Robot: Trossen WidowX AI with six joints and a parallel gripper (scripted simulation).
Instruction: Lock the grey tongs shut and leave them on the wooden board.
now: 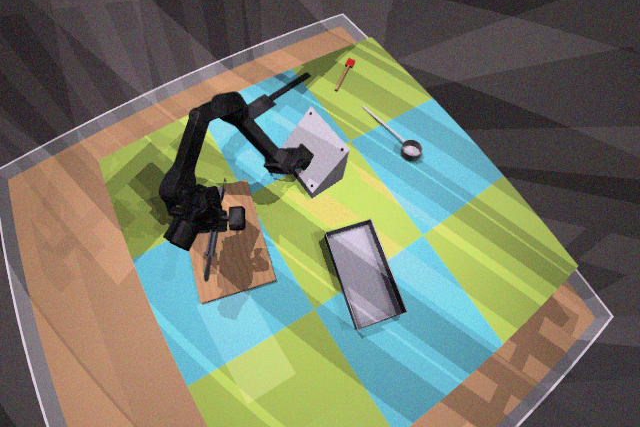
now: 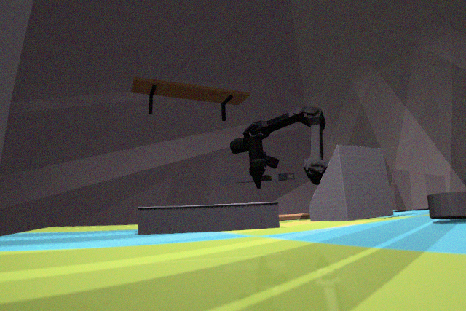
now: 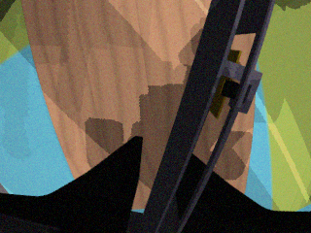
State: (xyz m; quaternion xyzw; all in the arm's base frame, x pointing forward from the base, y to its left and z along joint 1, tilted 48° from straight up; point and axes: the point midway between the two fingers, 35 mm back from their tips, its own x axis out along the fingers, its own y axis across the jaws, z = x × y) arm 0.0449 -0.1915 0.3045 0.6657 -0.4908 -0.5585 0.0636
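Right now the yellow lock piece is 4 cm above my gripper tip, 3 cm to the left of it and 3 cm behind it. Round my gripper tip: wooden board 11 cm below, 1 cm behind; then dark roasting tin 36 cm ahead, 26 cm to the left, 10 cm below; then black spatula 48 cm to the left, 37 cm behind, 12 cm below.
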